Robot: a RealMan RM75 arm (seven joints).
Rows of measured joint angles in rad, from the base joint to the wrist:
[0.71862 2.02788 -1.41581 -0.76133 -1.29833 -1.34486 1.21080]
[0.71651 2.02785 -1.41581 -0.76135 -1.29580 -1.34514 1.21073]
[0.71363 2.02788 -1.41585 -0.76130 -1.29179 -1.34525 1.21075]
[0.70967 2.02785 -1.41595 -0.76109 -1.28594 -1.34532 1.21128]
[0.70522 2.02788 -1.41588 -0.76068 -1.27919 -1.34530 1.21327]
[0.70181 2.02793 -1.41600 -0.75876 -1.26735 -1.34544 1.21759]
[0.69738 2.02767 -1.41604 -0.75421 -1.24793 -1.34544 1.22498]
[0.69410 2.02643 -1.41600 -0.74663 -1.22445 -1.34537 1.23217]
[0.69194 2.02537 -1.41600 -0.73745 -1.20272 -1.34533 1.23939]
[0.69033 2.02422 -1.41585 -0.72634 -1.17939 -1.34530 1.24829]
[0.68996 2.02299 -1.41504 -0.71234 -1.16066 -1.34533 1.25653]
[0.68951 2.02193 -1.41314 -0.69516 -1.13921 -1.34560 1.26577]
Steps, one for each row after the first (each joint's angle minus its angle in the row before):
[-0.00211 -0.00003 0.00000 -0.00002 0.00253 -0.00028 -0.00007]
[-0.00288 0.00003 -0.00004 0.00005 0.00401 -0.00011 0.00002]
[-0.00396 -0.00003 -0.00010 0.00021 0.00585 -0.00007 0.00053]
[-0.00445 0.00003 0.00007 0.00041 0.00675 0.00002 0.00199]
[-0.00341 0.00005 -0.00012 0.00192 0.01184 -0.00014 0.00432]
[-0.00443 -0.00026 -0.00004 0.00455 0.01942 0.00000 0.00739]
[-0.00328 -0.00124 0.00004 0.00758 0.02348 0.00007 0.00719]
[-0.00216 -0.00106 0.00000 0.00918 0.02173 0.00004 0.00722]
[-0.00161 -0.00115 0.00015 0.01111 0.02333 0.00003 0.00890]
[-0.00037 -0.00123 0.00081 0.01400 0.01873 -0.00003 0.00824]
[-0.00045 -0.00106 0.00190 0.01718 0.02145 -0.00027 0.00924]

